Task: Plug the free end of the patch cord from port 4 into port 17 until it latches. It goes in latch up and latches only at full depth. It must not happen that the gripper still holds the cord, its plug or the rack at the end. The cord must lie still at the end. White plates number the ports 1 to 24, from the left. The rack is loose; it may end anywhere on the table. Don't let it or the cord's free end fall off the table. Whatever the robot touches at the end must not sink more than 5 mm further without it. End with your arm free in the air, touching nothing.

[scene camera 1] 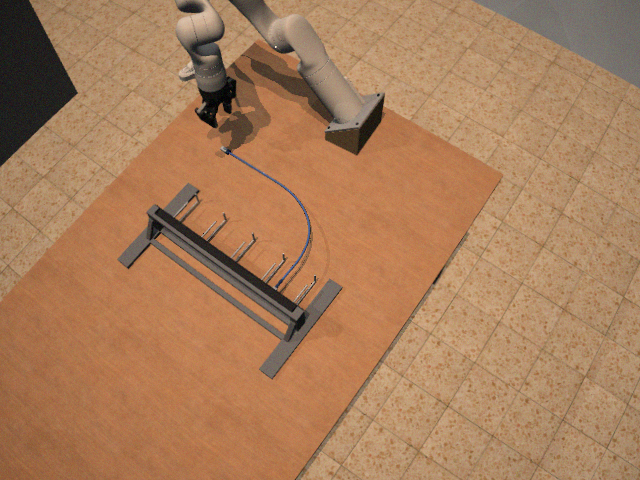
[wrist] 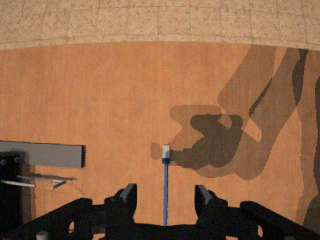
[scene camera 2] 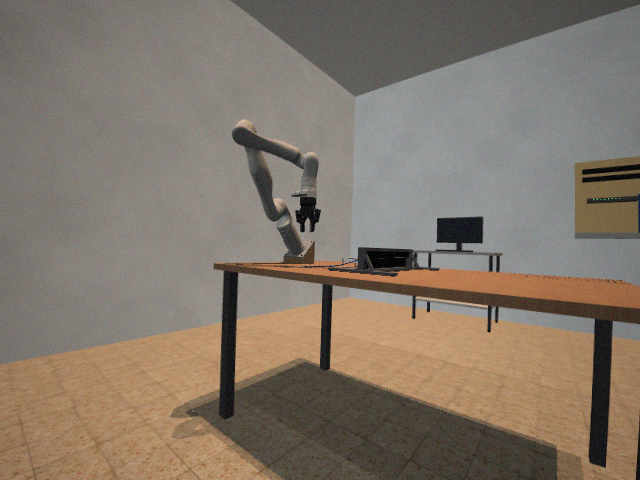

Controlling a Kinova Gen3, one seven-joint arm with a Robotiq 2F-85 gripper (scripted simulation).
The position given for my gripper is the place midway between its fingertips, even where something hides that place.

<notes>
I see my gripper (scene camera 1: 221, 119).
My gripper also shows in the wrist view (wrist: 165, 195).
</notes>
